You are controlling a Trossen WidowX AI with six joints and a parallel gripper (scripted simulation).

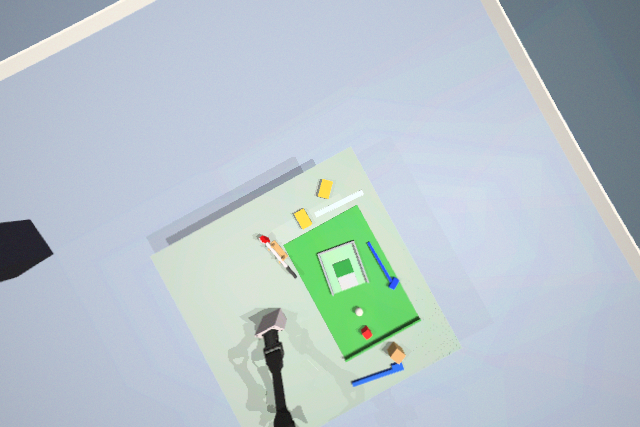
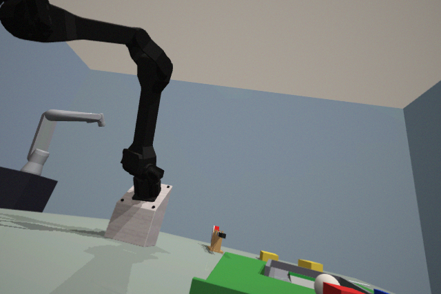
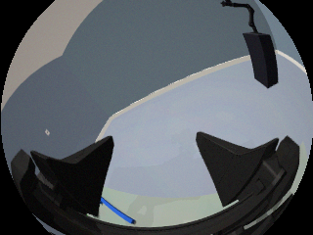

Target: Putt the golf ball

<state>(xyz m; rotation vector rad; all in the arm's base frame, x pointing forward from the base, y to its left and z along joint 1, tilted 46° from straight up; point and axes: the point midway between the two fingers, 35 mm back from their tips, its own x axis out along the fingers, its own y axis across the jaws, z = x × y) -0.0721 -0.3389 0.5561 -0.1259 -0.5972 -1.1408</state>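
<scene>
Now: gripper tip 47 cm short of the red block, 33 cm to the right of it and 24 cm above it. From my gripper tip the other things lie so: red putter: 30 cm ahead, 96 cm to the left, 20 cm below; white golf ball: 50 cm ahead, 45 cm to the left, 23 cm below; tan block: 55 cm ahead, 15 cm to the left, 23 cm below.
</scene>
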